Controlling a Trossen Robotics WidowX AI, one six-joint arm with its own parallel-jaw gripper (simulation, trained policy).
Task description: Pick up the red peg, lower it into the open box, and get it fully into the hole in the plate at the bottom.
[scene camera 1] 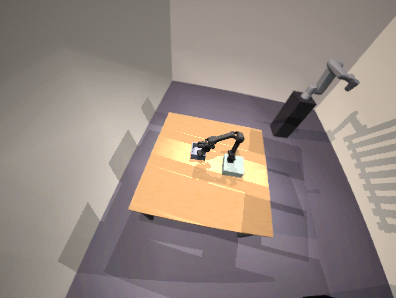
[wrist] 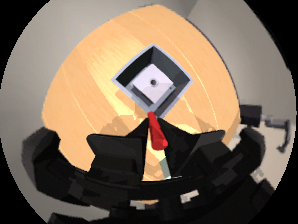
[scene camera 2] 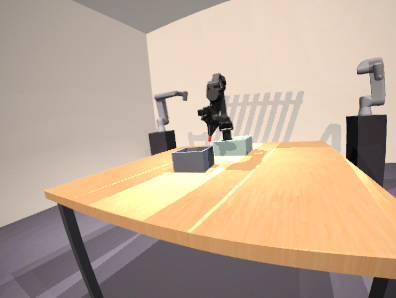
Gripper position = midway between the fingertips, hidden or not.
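Note:
A grey box (scene camera 2: 189, 159) is here, and I see it in the wrist view (wrist: 155, 55) as well. I can also see a plate (wrist: 152, 83), but scene camera 2 does not show the plate, hidden by the grey box. And there is my gripper (wrist: 152, 120).

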